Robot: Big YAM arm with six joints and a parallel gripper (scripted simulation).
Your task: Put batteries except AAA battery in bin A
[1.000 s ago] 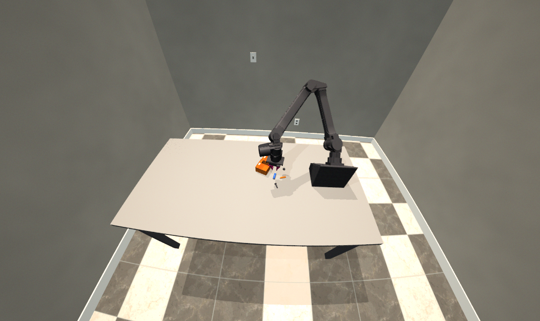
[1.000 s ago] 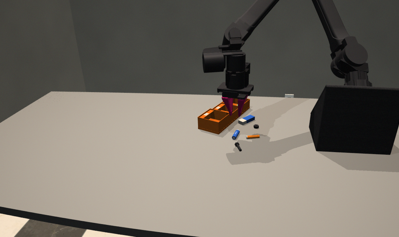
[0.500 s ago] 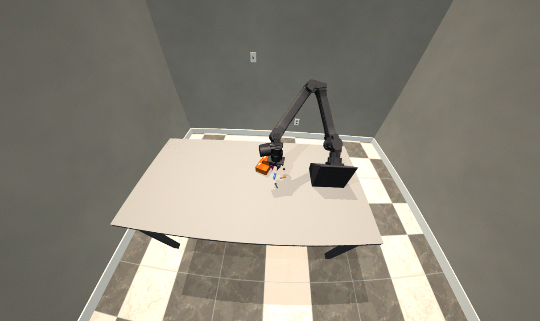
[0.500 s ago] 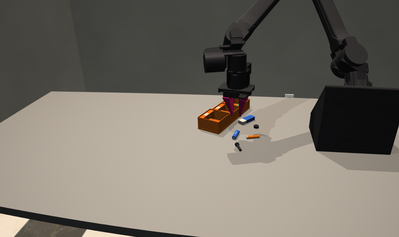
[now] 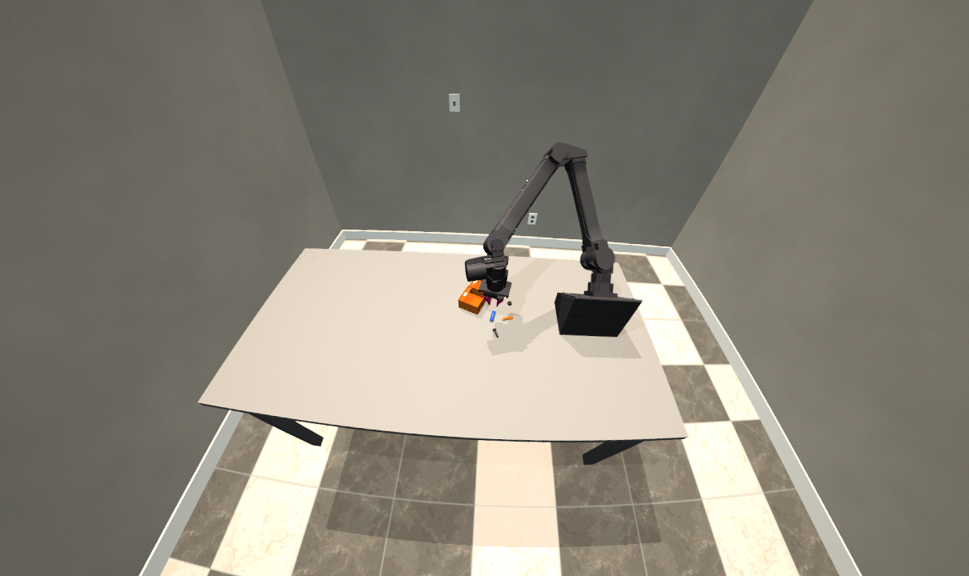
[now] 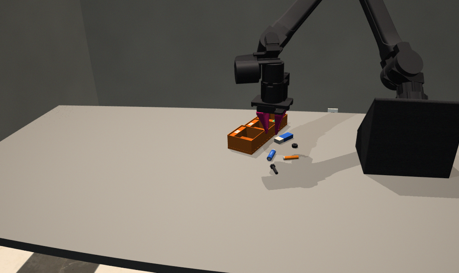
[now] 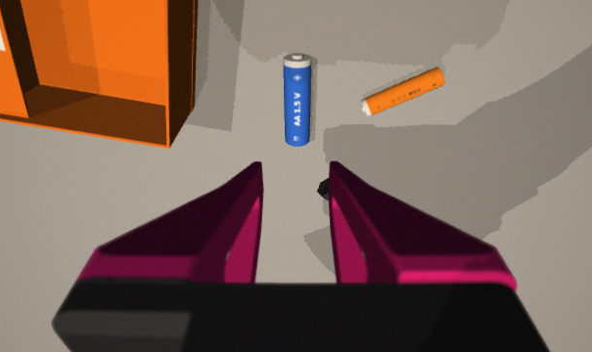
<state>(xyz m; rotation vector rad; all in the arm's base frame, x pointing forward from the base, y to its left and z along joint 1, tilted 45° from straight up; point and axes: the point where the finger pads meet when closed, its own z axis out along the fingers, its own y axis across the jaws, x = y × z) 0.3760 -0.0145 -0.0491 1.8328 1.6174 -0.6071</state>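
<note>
Now: the blue battery 80 mm below my hand. The rest, counted from my hand: black bolt 20 mm behind, 70 mm to the left, 80 mm below; black nut 60 mm behind, 70 mm to the right, 80 mm below; thin orange battery 60 mm behind, 80 mm below.
</note>
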